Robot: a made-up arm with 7 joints. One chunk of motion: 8 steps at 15 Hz.
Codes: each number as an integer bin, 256 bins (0 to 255) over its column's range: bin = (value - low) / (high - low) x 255, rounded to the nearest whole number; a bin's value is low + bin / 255 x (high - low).
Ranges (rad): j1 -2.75..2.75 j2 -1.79..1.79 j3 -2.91..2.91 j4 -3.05..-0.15 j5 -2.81..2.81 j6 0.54..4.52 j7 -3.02..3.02
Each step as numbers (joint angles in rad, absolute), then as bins.
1 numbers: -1.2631 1.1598 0.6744 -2.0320 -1.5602 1.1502 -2.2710
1 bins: 69 210 157 90 57 39 32
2 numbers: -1.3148 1.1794 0.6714 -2.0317 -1.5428 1.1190 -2.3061
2 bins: 67 212 157 90 57 37 30
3 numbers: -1.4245 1.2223 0.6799 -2.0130 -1.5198 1.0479 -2.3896
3 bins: 61 215 157 91 59 33 27
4 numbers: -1.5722 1.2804 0.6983 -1.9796 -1.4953 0.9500 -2.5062
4 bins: 55 219 158 94 60 26 22
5 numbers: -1.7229 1.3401 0.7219 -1.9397 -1.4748 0.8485 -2.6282
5 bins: 48 223 159 98 61 20 17
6 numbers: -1.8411 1.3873 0.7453 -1.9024 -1.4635 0.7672 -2.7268
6 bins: 42 226 160 101 61 15 12
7 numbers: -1.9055 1.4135 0.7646 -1.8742 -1.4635 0.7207 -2.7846
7 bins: 39 228 161 103 61 12 10
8 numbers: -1.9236 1.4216 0.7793 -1.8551 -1.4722 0.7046 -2.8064
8 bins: 38 229 162 105 61 11 9
